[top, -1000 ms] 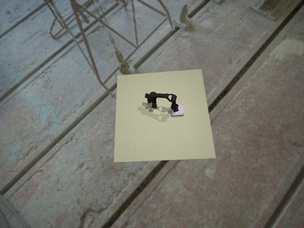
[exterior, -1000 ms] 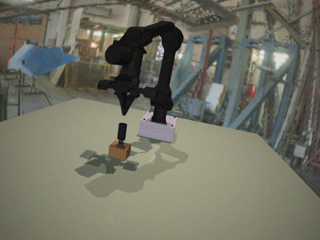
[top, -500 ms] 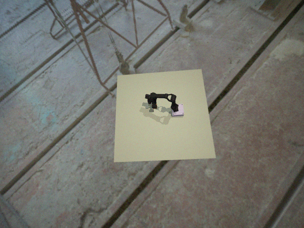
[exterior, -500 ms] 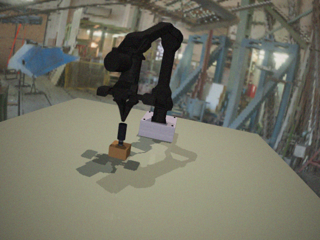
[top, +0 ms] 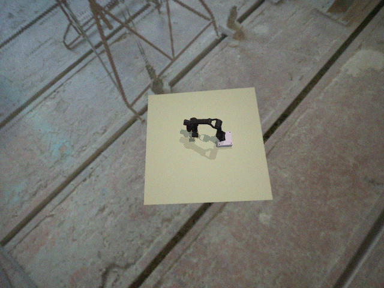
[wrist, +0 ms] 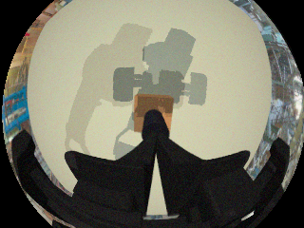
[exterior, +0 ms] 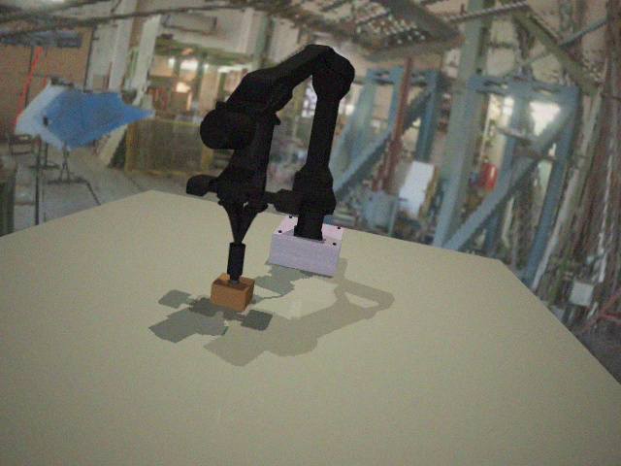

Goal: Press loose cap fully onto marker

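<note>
Right now the black cap is 3 cm below my gripper tip. Round my gripper tip: orange holder block (9 cm below).
</note>
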